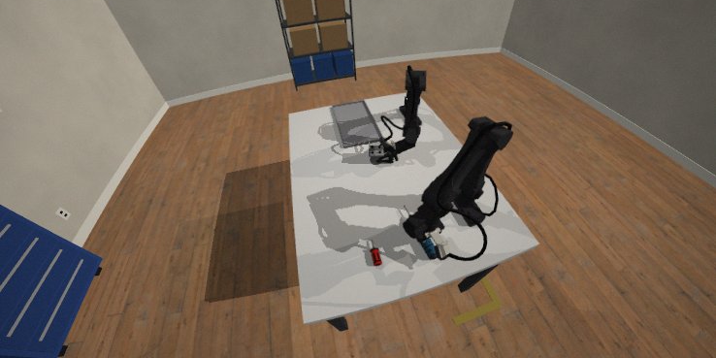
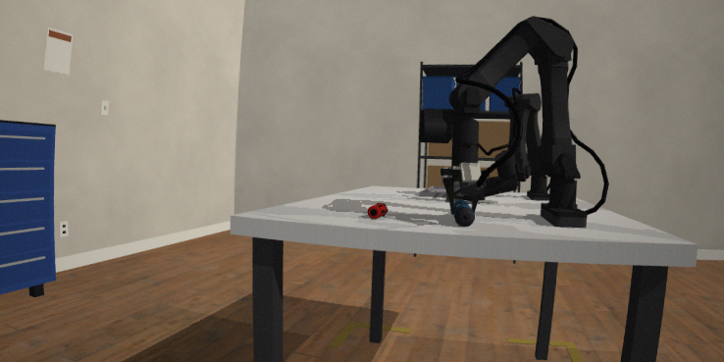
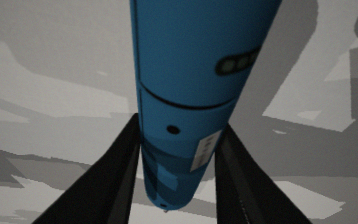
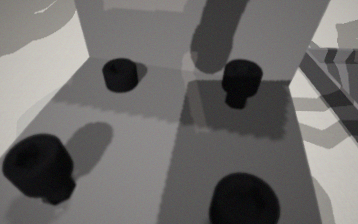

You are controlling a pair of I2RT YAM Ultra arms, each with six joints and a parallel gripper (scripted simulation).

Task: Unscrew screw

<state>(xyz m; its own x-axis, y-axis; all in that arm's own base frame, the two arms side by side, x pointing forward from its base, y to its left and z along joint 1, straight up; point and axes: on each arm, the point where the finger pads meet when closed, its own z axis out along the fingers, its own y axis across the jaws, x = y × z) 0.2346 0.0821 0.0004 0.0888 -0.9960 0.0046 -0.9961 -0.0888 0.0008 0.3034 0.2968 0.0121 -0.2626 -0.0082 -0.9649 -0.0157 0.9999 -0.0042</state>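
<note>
The joint module is 10 mm above my right hand. Round my right hand: bit (40 mm behind, 320 mm to the left); flat grey tray (40 mm ahead, 340 mm to the right, 20 mm below); grey bracket (50 mm above).
</note>
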